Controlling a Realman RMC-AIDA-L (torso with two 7-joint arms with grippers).
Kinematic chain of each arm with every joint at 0, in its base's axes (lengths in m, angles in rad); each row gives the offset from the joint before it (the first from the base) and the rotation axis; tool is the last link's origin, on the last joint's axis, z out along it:
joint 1: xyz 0 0 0.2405 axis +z
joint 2: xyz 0 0 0 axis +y
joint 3: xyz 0 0 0.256 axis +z
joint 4: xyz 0 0 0 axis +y
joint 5: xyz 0 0 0.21 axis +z
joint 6: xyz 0 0 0 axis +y
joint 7: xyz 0 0 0.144 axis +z
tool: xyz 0 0 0
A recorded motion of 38 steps. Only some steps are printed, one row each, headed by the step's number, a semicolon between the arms.
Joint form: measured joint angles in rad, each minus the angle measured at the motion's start. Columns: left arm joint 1, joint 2, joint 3, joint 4, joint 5, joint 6, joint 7; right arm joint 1, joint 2, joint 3, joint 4, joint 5, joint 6, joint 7.
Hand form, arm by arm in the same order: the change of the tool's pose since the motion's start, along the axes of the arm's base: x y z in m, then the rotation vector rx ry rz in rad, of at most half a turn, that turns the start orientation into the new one. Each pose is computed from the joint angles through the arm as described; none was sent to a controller.
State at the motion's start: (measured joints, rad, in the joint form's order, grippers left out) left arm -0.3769 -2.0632 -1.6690 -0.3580 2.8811 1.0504 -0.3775; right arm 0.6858 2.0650 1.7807 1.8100 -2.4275 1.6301 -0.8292
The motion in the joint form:
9: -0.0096 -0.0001 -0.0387 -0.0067 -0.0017 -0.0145 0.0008; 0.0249 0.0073 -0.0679 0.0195 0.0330 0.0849 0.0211
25: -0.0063 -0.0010 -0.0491 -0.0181 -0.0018 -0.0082 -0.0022; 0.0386 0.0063 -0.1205 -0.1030 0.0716 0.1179 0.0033
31: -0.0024 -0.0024 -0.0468 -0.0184 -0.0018 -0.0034 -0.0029; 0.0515 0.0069 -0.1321 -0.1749 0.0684 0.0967 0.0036
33: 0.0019 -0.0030 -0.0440 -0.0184 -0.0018 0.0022 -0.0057; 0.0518 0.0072 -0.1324 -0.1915 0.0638 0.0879 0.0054
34: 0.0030 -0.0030 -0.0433 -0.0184 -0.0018 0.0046 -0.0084; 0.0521 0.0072 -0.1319 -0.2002 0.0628 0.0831 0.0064
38: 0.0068 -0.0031 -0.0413 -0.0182 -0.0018 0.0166 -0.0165; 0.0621 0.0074 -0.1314 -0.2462 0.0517 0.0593 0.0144
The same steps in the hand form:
9: -0.0010 0.0039 0.0068 0.0271 -0.0155 0.0150; -0.0107 -0.0204 -0.0171 -0.1208 -0.0532 0.0330
25: 0.0002 0.0039 0.0103 0.0445 -0.0225 0.0077; 0.0044 -0.0249 -0.0414 -0.2646 -0.1074 -0.0208
31: -0.0001 0.0024 0.0097 0.0452 -0.0230 0.0064; 0.0111 -0.0195 -0.0508 -0.2869 -0.1157 -0.0602
33: -0.0006 0.0008 0.0094 0.0460 -0.0245 0.0044; 0.0137 -0.0174 -0.0524 -0.2849 -0.1155 -0.0742
34: -0.0006 0.0004 0.0095 0.0467 -0.0266 0.0027; 0.0149 -0.0163 -0.0532 -0.2841 -0.1141 -0.0814
38: -0.0004 -0.0012 0.0100 0.0519 -0.0322 -0.0054; 0.0192 -0.0102 -0.0574 -0.2775 -0.1135 -0.1142

